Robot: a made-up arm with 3 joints. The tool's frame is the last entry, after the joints.
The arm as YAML. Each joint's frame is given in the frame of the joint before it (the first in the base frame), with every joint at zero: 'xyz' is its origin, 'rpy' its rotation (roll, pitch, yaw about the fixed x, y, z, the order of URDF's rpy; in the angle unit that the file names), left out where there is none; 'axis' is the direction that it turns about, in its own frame. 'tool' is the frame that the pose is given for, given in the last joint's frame.
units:
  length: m
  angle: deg
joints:
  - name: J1
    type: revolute
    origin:
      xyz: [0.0, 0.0, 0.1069]
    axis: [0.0, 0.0, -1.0]
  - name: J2
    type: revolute
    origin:
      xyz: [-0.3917, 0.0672, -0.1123]
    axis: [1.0, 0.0, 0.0]
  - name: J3
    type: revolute
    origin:
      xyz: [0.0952, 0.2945, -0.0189]
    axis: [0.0, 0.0, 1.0]
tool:
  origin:
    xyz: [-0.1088, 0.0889, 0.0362]
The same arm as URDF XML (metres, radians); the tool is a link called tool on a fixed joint. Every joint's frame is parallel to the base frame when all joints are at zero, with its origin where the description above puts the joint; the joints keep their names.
<robot name="arm">
  <link name="base"/>
  <link name="link1"/>
  <link name="link2"/>
  <link name="link3"/>
  <link name="tool"/>
  <joint name="J1" type="continuous">
    <parent link="base"/>
    <child link="link1"/>
    <origin xyz="0 0 0.1069" rpy="0 0 0"/>
    <axis xyz="0 0 -1"/>
  </joint>
  <joint name="J2" type="continuous">
    <parent link="link1"/>
    <child link="link2"/>
    <origin xyz="-0.3917 0.0672 -0.1123" rpy="0 0 0"/>
    <axis xyz="1 0 0"/>
  </joint>
  <joint name="J3" type="continuous">
    <parent link="link2"/>
    <child link="link3"/>
    <origin xyz="0.0952 0.2945 -0.0189" rpy="0 0 0"/>
    <axis xyz="0 0 1"/>
  </joint>
  <joint name="tool_joint" type="fixed">
    <parent link="link3"/>
    <child link="tool"/>
    <origin xyz="-0.1088 0.0889 0.0362" rpy="0 0 0"/>
  </joint>
</robot>

